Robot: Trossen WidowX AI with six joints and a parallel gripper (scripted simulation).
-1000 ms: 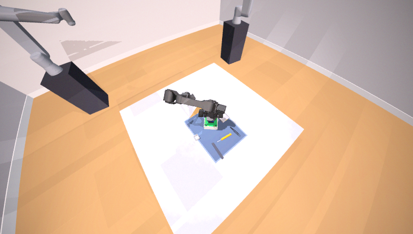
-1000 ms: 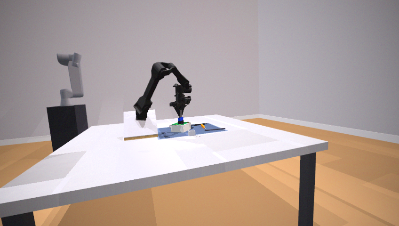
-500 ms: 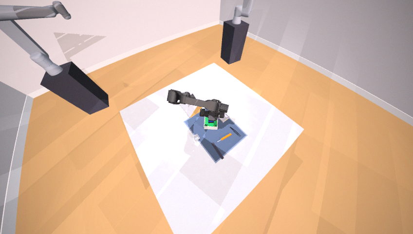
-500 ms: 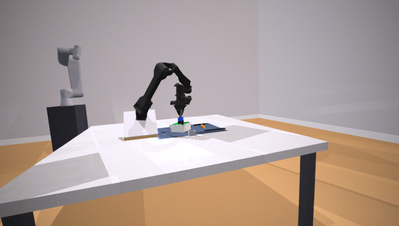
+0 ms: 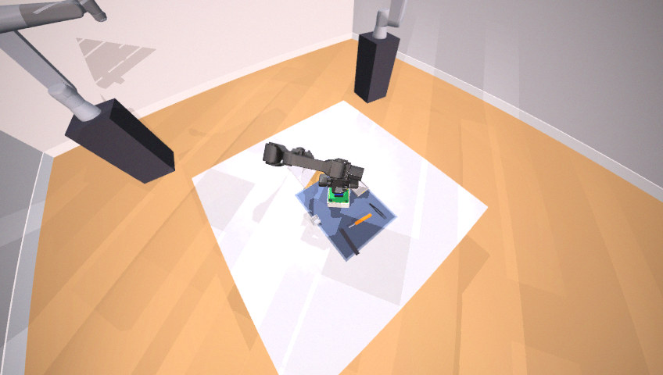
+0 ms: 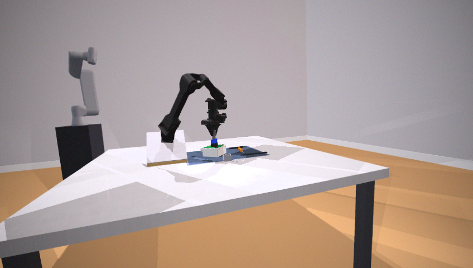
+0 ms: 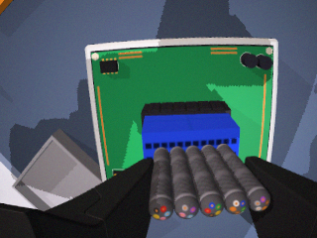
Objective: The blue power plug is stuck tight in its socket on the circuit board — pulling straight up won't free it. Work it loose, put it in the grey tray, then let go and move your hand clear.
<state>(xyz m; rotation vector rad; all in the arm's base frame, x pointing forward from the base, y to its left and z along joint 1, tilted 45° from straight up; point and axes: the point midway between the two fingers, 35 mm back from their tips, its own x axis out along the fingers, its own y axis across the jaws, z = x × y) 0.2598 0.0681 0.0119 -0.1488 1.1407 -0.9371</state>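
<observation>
The blue power plug is 20 mm below my gripper tip. Also, from my gripper tip: blue mat (120 mm below, 50 mm ahead, 10 mm to the left); dark bar (230 mm ahead, 110 mm below, 70 mm to the right).
</observation>
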